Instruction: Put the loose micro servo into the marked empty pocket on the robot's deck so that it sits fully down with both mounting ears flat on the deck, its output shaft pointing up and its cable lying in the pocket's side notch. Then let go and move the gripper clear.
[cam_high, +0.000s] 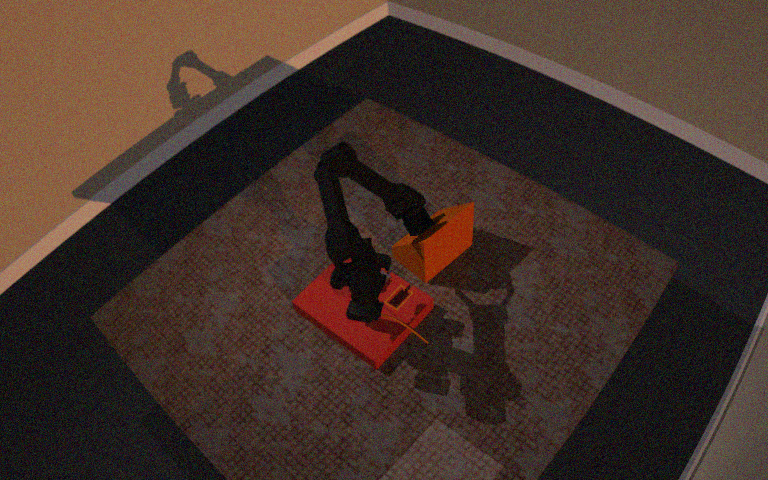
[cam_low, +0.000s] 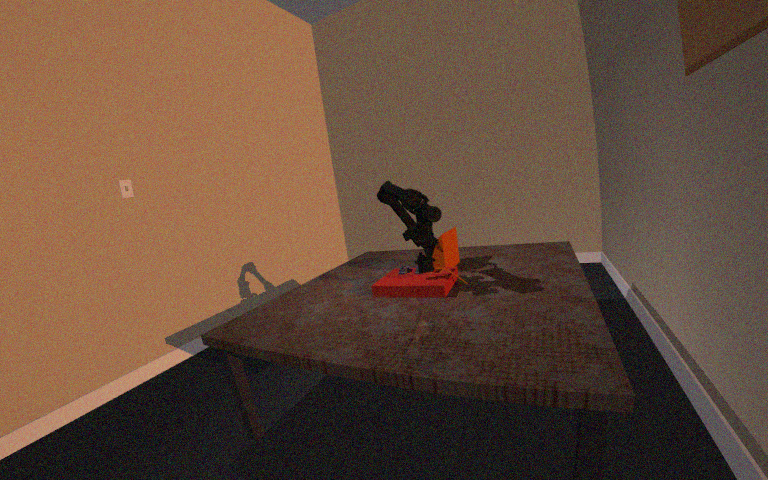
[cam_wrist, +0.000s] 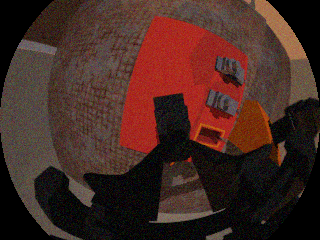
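My gripper tip is now 30 mm short of the red robot deck, 70 mm to the left of it and 100 mm above it.
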